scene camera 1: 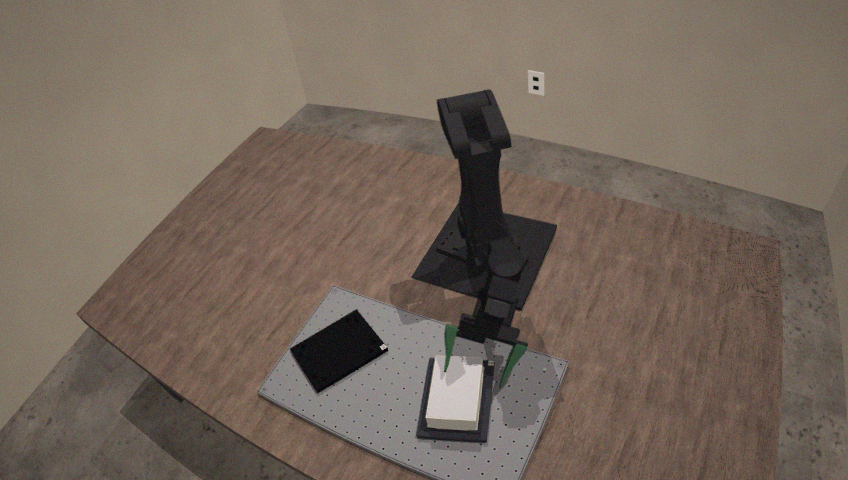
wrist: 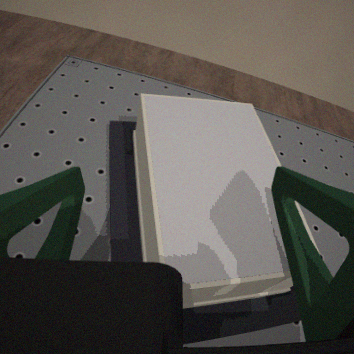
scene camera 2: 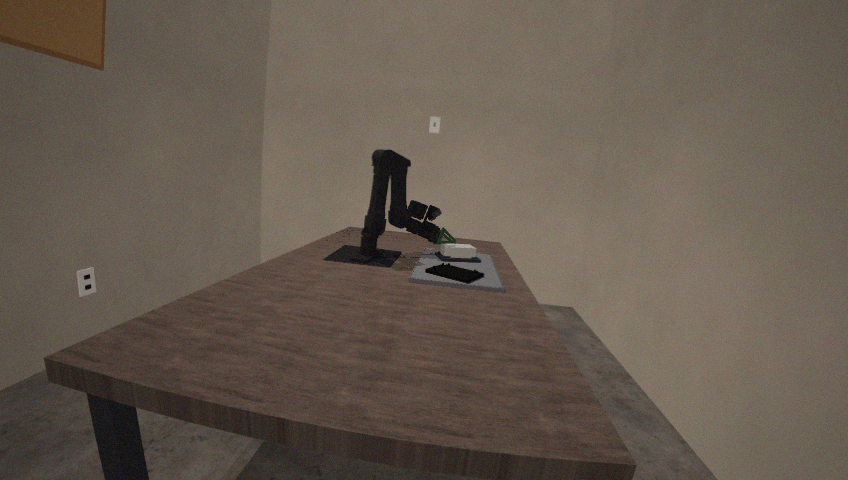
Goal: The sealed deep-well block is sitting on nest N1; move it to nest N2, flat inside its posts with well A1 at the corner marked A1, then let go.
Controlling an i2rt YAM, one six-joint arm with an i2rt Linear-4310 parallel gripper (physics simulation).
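Where they show: gripper, fingertip midpoint: (scene camera 1: 472, 380) (wrist: 177, 176) (scene camera 2: 453, 242); arm's base, origin of the base link: (scene camera 2: 368, 255).
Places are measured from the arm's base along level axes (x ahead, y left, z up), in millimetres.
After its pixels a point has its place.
The white sealed block (scene camera 1: 457, 395) @(x 343, y 158, z 61 mm) (scene camera 2: 458, 250) @(x 339, y 103, z 50 mm) (wrist: 200, 145) @(x 343, y 161, z 61 mm) lies on the dark nest N1 (scene camera 1: 452, 435) @(x 398, y 180, z 20 mm) (wrist: 122, 210) @(x 306, y 192, z 19 mm). My gripper (scene camera 1: 473, 379) @(x 308, y 167, z 69 mm) (scene camera 2: 454, 240) @(x 308, y 167, z 69 mm) (wrist: 177, 176) @(x 308, y 167, z 69 mm) is open and empty, low at the block's arm-side end. In the wrist view the right finger overlaps the block's right edge, and the left finger stands apart on the left, past the nest. Whether a finger touches the block cannot be told. Nest N2 (scene camera 1: 338, 350) @(x 363, y -104, z 19 mm) (scene camera 2: 454, 273) @(x 364, y -141, z 20 mm) is black and empty, turned at an angle, with a small white corner mark (scene camera 1: 383, 347) @(x 310, y -32, z 20 mm). The block's A1 well is not visible.
Both nests stand on a grey perforated board (scene camera 1: 380, 404) @(x 410, y 32, z 8 mm) (scene camera 2: 493, 279) @(x 492, y -108, z 9 mm) (wrist: 55, 102) @(x 386, y 292, z 8 mm) on the wooden table (scene camera 1: 238, 237) @(x 240, y -588, z -5 mm) (scene camera 2: 333, 356) @(x 240, y -741, z -5 mm) (wrist: 30, 45) @(x 473, y 386, z -5 mm). The arm's black base plate (scene camera 1: 538, 237) @(x -100, y 90, z 4 mm) (scene camera 2: 339, 255) @(x -97, y -54, z -1 mm) is behind the board.
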